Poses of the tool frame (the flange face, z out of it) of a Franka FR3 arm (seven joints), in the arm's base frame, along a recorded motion.
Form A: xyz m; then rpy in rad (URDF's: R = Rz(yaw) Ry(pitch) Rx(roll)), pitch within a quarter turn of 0, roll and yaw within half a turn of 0.
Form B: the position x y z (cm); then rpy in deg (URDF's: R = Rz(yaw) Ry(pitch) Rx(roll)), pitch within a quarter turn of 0, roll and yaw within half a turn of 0. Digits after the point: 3 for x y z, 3 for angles.
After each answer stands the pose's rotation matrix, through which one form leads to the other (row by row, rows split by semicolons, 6 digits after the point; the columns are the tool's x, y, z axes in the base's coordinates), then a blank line. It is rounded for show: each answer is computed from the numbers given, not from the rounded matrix.
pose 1, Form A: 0.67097 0.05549 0.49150 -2.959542 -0.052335 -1.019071
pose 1, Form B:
67.097 5.549 49.150 -169.569 -2.999 -58.388
0.523440 -0.832584 0.181149; -0.850455 -0.523561 0.051084; 0.052311 -0.180799 -0.982128

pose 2, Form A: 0.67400 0.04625 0.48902 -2.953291 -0.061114 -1.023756
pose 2, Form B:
67.400 4.625 48.902 -169.211 -3.502 -58.657
0.519191 -0.833024 0.191081; -0.852473 -0.520732 0.046129; 0.061076 -0.186841 -0.980490

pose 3, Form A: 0.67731 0.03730 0.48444 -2.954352 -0.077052 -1.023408
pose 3, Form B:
67.731 3.730 48.444 -169.272 -4.415 -58.637
0.518915 -0.831505 0.198312; -0.851353 -0.523597 0.032303; 0.076976 -0.185596 -0.979606

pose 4, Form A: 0.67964 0.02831 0.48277 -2.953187 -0.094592 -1.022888
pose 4, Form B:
67.964 2.831 48.277 -169.205 -5.420 -58.607
0.518574 -0.829296 0.208205; -0.849800 -0.526786 0.018363; 0.094451 -0.186456 -0.977913

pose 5, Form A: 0.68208 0.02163 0.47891 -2.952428 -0.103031 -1.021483
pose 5, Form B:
68.208 2.163 47.891 -169.162 -5.903 -58.527
0.519333 -0.827572 0.213115; -0.848360 -0.529283 0.012022; 0.102849 -0.187041 -0.976953

